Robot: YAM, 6 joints.
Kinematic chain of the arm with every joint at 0, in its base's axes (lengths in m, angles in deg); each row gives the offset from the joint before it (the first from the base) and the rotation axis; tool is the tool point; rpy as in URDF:
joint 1: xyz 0 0 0.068 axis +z
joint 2: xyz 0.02 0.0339 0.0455 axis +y
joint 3: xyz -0.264 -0.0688 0 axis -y
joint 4: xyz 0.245 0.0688 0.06 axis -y
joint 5: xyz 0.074 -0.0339 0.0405 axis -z
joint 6: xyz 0.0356 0 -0.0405 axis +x
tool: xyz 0 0 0 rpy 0 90 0
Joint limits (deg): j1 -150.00..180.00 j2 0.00..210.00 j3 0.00..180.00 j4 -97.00..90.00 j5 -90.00..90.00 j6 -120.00..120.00
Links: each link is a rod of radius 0.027 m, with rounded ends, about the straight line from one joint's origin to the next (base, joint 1, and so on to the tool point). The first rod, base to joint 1, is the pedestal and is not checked.
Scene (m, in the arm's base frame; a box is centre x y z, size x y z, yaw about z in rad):
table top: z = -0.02
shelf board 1: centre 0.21 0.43 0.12 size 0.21 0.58 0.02 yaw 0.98
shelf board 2: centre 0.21 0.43 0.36 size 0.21 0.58 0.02 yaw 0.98
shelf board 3: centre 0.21 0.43 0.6 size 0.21 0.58 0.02 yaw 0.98
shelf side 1: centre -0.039 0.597 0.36 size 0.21 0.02 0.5 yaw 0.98
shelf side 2: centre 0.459 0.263 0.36 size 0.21 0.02 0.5 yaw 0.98
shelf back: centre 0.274 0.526 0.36 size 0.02 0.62 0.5 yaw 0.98
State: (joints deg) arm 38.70 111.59 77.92 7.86 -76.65 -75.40
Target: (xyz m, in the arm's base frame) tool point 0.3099 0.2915 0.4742
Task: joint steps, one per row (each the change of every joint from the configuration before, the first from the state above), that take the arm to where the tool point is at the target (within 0.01 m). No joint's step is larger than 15 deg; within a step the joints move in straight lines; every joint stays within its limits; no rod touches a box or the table.
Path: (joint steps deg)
1: -4.40 -14.12 -14.72 -5.13 -3.00 0.00
2: -4.41 -14.11 -14.72 -5.13 -3.00 0.00
3: -0.68 -3.03 10.83 2.90 1.89 0.00
4: -0.68 -3.03 10.83 2.90 1.89 0.00
5: -0.69 -3.02 10.83 2.89 1.90 0.00
6: 3.64 11.40 10.70 3.31 2.65 0.00
7: 3.65 11.40 10.71 3.31 2.66 0.00
8: 3.64 11.40 10.70 3.30 2.65 0.00

